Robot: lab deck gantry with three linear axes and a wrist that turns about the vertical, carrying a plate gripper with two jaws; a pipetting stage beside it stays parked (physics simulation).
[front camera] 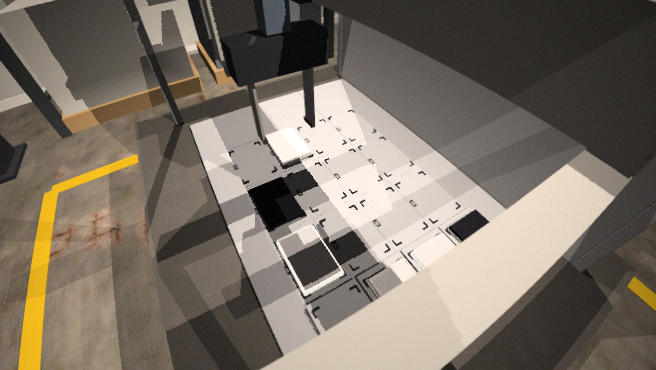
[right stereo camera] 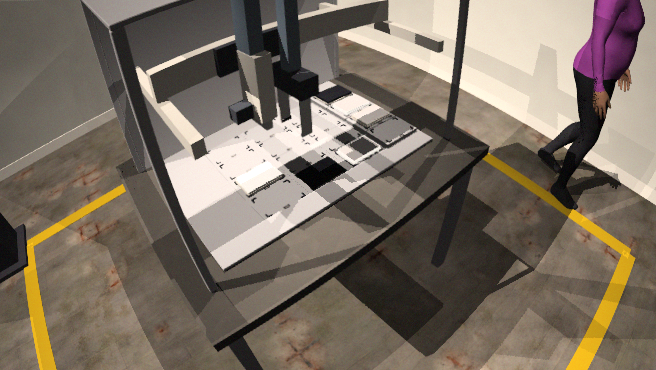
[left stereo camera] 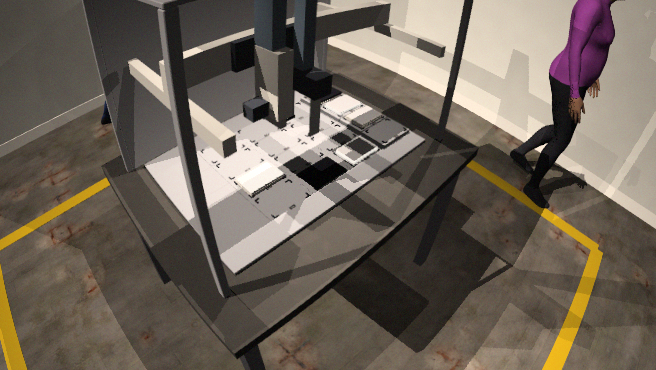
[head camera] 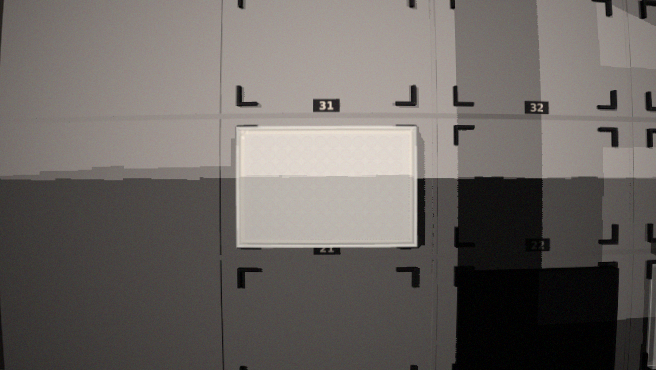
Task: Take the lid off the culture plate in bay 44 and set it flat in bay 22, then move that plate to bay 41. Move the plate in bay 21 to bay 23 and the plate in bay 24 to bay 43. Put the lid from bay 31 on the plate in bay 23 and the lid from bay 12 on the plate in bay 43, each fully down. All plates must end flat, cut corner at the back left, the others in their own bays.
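Places are measured from the robot's base along level axes (x left, y down, z back), in centimetres.
Pixels of known places: gripper, fingertip midpoint: [front camera: 286,131] [right stereo camera: 296,127] [left stereo camera: 301,126]; robot's base, origin of the base link: [front camera: 229,153] [right stereo camera: 268,216] [left stereo camera: 274,217].
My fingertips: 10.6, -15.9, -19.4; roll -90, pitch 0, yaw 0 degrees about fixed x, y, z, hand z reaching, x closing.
Observation:
For each thing: its top centre in the pictures, then the offset to it from my fingertips, as dx, dy, dz.
- black lid, middle of its top: [head camera: 542,326] [front camera: 275,200] [left stereo camera: 322,171] [right stereo camera: 320,171] -6.3, +15.1, -3.4
- dark-topped plate, middle of its top: [front camera: 485,239] [right stereo camera: 333,92] [left stereo camera: 323,92] +25.8, +12.8, -36.2
- white-rimmed plate, middle of its top: [front camera: 308,255] [right stereo camera: 359,147] [left stereo camera: 357,148] -6.3, +14.5, -19.8
- white plate, middle of its top: [front camera: 449,265] [right stereo camera: 351,102] [left stereo camera: 343,103] +15.1, +13.0, -36.2
My gripper [front camera: 286,133] [right stereo camera: 295,127] hangs high above the deck, jaws wide apart with nothing between them. A pale plate [front camera: 287,145] [head camera: 327,185] [left stereo camera: 260,178] [right stereo camera: 260,178] lies flat in bay 21; faint round wells show. A black lid [front camera: 276,202] [head camera: 535,320] [left stereo camera: 321,172] [right stereo camera: 320,171] lies flat in bay 12. In the head view bays 31 and 22 hold nothing visible. A pale plate [front camera: 387,282] [left stereo camera: 369,118] [right stereo camera: 371,116] lies in bay 24. The dark-topped plate [front camera: 467,225] [right stereo camera: 334,93] lies in bay 44; its cut corner is too small to see.
A white-rimmed plate [front camera: 310,260] [left stereo camera: 356,150] [right stereo camera: 358,150] lies in bay 13, and another white plate [front camera: 432,250] [right stereo camera: 350,105] in bay 34. The parked pipetting stage [left stereo camera: 273,82] [right stereo camera: 256,82] stands beside the gripper. Hard shadows cross the deck.

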